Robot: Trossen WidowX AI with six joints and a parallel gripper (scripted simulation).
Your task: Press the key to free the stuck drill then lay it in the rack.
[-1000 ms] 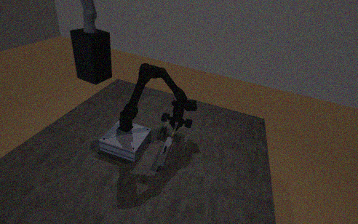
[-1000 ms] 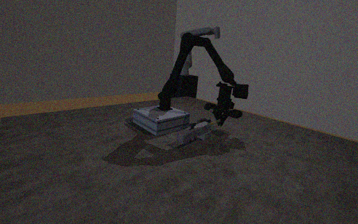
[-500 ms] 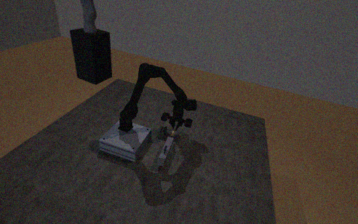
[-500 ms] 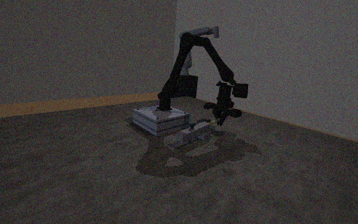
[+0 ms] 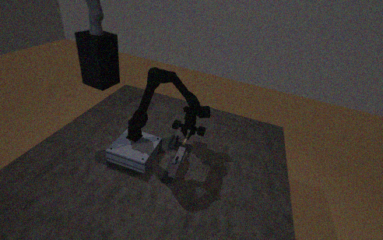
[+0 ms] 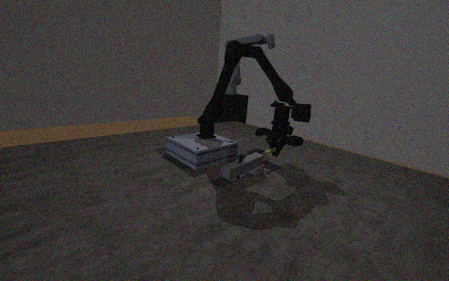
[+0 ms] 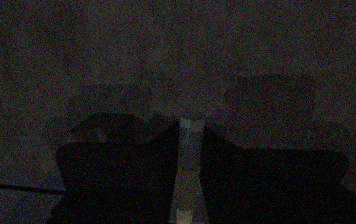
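Right now the drill is 4 cm to the right of my gripper tip, 3 cm above it and 1 cm ahead of it. From my gripper tip the other things lie so: dark key (22 cm to the right, 5 cm ahead, 2 cm above); then grey fixture block (20 cm to the right, 4 cm ahead, 1 cm above).
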